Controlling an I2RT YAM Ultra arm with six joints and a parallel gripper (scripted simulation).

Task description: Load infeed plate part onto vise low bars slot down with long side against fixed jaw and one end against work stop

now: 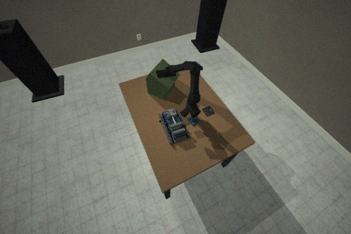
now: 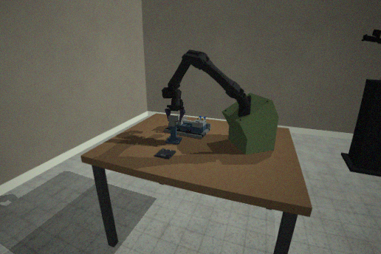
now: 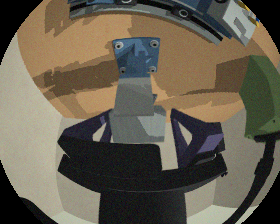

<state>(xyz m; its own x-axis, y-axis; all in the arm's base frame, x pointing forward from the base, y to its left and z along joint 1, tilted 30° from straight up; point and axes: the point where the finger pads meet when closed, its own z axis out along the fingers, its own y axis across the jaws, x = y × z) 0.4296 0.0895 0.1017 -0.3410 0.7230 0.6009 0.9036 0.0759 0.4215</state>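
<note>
Right now my hand is 10 mm to the right of the part. From my hand the other things lie so: vise: 190 mm to the right, 110 mm below; then infeed plate: 180 mm to the left, 140 mm below, 40 mm behind.
</note>
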